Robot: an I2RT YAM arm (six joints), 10 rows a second.
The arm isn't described. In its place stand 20 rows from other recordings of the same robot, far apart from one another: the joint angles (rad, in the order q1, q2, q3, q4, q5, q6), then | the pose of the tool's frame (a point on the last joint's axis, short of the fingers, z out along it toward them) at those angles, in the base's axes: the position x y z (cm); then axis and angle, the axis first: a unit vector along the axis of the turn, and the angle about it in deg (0 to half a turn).
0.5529 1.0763 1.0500 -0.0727 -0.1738 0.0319 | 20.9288 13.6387 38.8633 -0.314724 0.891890 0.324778 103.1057
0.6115 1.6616 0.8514 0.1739 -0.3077 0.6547 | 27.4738 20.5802 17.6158 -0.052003 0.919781 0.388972 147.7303
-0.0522 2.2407 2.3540 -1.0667 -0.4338 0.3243 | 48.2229 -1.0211 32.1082 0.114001 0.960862 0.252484 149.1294
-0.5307 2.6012 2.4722 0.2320 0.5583 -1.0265 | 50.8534 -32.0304 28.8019 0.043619 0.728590 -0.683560 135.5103
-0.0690 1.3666 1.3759 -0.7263 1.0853 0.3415 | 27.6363 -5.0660 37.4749 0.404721 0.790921 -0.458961 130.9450
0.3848 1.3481 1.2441 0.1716 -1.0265 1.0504 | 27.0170 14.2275 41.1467 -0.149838 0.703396 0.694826 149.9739
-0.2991 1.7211 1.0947 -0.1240 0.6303 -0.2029 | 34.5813 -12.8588 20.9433 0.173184 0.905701 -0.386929 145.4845
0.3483 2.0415 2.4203 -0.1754 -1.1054 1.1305 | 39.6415 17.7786 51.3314 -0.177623 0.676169 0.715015 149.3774
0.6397 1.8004 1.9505 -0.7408 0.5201 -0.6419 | 33.1852 22.4872 40.8116 -0.463376 0.848599 -0.255269 125.9225
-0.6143 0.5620 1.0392 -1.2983 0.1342 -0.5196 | 4.7218 -3.9133 34.0024 0.071206 0.963309 -0.258775 148.1185
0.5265 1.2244 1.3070 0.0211 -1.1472 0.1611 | 20.6525 15.7575 45.1004 -0.563121 0.541896 0.623894 124.5864
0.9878 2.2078 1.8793 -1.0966 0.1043 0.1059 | 24.7619 36.8756 19.5228 -0.423342 0.905946 -0.006637 169.7742
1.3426 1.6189 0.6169 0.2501 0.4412 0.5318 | 8.1038 28.1741 13.0558 -0.296683 0.931354 0.211090 133.8730
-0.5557 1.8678 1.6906 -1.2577 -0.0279 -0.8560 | 30.9624 -19.1100 27.3241 -0.150441 0.988051 -0.033508 173.0405
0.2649 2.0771 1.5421 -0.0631 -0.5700 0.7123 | 45.3695 14.2982 21.2542 0.062557 0.891917 0.447851 147.5521
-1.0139 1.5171 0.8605 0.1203 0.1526 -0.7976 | 17.0025 -28.3312 21.9301 0.135393 0.886150 -0.443179 150.7934
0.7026 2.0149 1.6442 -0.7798 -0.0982 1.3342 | 32.4509 27.9350 21.9157 0.294337 0.933887 0.203029 172.1480
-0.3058 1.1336 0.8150 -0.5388 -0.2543 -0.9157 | 22.2655 -6.0901 25.0901 -0.343266 0.932984 -0.108210 138.7939
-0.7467 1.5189 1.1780 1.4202 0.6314 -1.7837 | 21.0128 -22.3095 44.2355 0.150165 0.357733 -0.921671 156.2982
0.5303 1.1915 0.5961 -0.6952 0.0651 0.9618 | 16.4239 9.3612 16.5755 0.218002 0.973317 0.071620 165.7116
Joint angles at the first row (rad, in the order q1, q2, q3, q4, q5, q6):
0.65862, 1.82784, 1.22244, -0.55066, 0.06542, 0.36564
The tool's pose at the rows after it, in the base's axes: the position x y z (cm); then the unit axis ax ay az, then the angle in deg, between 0 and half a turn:
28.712 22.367 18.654 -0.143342 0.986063 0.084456 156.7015
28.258 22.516 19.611 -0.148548 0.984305 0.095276 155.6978
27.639 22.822 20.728 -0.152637 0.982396 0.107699 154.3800
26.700 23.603 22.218 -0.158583 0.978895 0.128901 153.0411
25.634 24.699 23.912 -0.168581 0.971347 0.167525 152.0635
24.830 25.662 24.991 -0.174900 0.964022 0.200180 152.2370
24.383 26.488 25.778 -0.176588 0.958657 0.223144 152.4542
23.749 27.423 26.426 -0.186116 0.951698 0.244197 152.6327
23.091 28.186 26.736 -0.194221 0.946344 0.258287 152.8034
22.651 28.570 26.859 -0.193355 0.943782 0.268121 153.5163
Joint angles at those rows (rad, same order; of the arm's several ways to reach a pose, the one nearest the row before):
0.66739, 1.80036, 1.21747, -0.55143, 0.05703, 0.36602
0.67769, 1.77141, 1.21673, -0.55408, 0.04978, 0.36640
0.69487, 1.73896, 1.21750, -0.55564, 0.04674, 0.37481
0.72766, 1.70462, 1.22970, -0.56136, 0.03757, 0.39616
0.76696, 1.67296, 1.24951, -0.55676, 0.00134, 0.42287
0.79824, 1.65960, 1.26897, -0.55334, -0.03643, 0.45110
0.82074, 1.65883, 1.29261, -0.55142, -0.06085, 0.47703
0.84898, 1.65883, 1.31129, -0.54416, -0.08259, 0.49191
0.87530, 1.65849, 1.31820, -0.53348, -0.09365, 0.50450
0.89016, 1.65733, 1.32011, -0.53082, -0.10549, 0.52471

